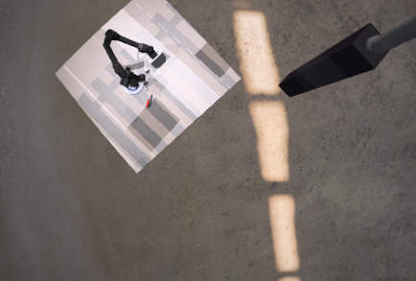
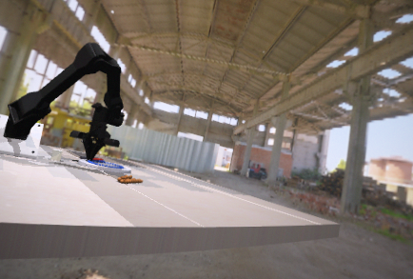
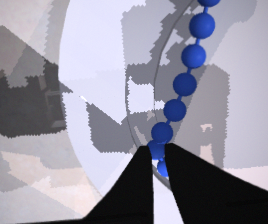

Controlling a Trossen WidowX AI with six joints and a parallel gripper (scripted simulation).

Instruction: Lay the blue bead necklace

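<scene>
The round white bead board is 6 cm ahead of my gripper tip, 3 cm to the right of it and 1 cm below it. From my gripper tip the other things lie so: small white block (12 cm behind, 2 cm to the right); then red pen-like object (20 cm to the left, 7 cm ahead, 1 cm below).
</scene>
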